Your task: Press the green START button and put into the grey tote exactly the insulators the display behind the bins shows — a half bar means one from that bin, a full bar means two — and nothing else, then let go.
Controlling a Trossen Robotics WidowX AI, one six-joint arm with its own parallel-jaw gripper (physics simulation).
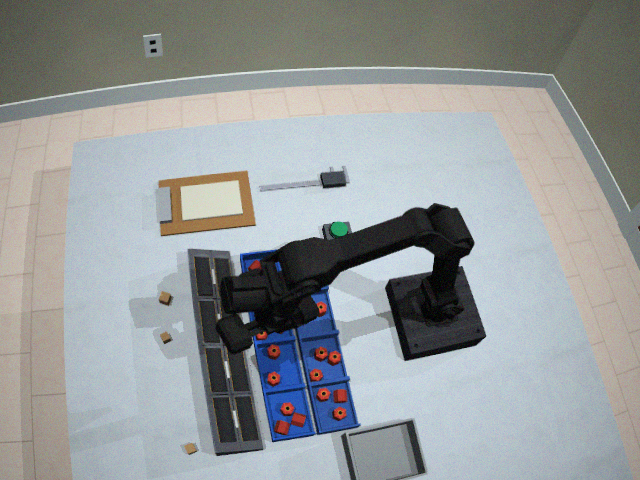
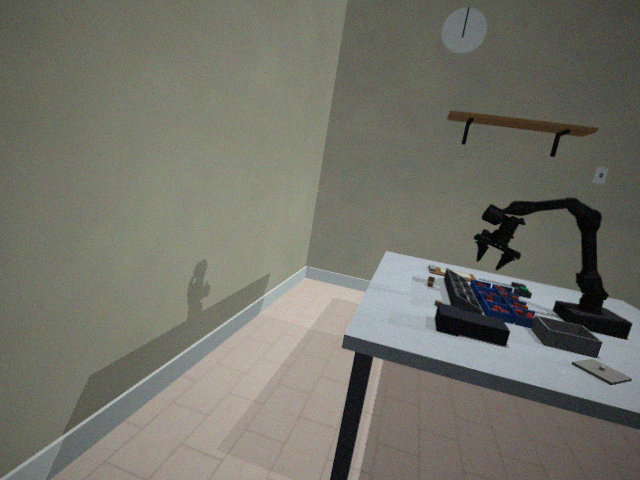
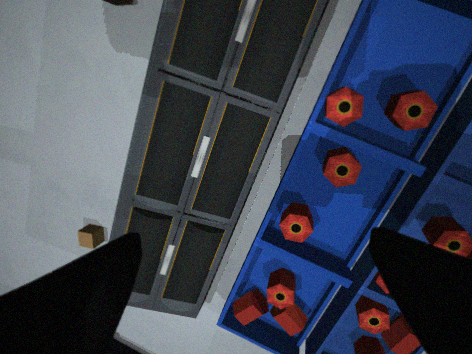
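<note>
The green START button (image 1: 339,229) (image 2: 523,289) sits on a dark box beyond the bins. Two rows of blue bins (image 1: 285,367) (image 3: 325,200) hold red-orange hexagonal insulators (image 1: 273,351) (image 3: 342,170), some tipped over. The grey display (image 1: 210,298) (image 3: 218,107) lies along the bins, with paired dark windows and white strips between them; no lit bars show in its visible windows. The grey tote (image 1: 417,448) (image 2: 562,338) shows no insulator in the visible part of its inside. My gripper (image 2: 489,264) (image 3: 256,241) is open and empty, high above the bins and display. The arm hides some bins and part of the display.
Small wooden blocks (image 1: 164,298) (image 3: 91,236) lie behind the display. A clipboard (image 1: 168,227) and a caliper (image 1: 333,179) lie on the table beyond the bins. A black box (image 2: 471,324) stands near the display's end, and a thin flat plate (image 2: 601,371) lies near the tote.
</note>
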